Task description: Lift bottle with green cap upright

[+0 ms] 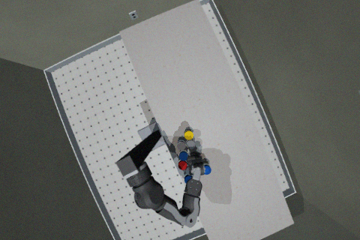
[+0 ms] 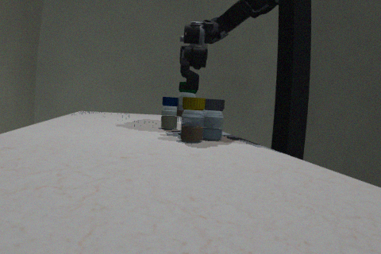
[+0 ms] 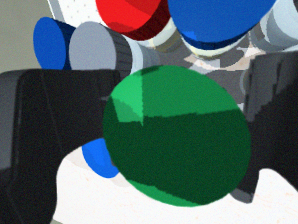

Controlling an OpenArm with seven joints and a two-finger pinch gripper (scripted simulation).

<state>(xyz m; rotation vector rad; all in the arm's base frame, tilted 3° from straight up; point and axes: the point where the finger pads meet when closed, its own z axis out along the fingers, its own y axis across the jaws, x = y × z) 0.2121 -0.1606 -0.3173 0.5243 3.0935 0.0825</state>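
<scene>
The blue bottle is 60 mm behind my hand, 40 mm to the left of it and 80 mm below it. Round my hand: blue-capped bottle (30 mm ahead, 100 mm to the right, 80 mm below); red-capped bottle (90 mm behind, 10 mm to the right, 80 mm below).
</scene>
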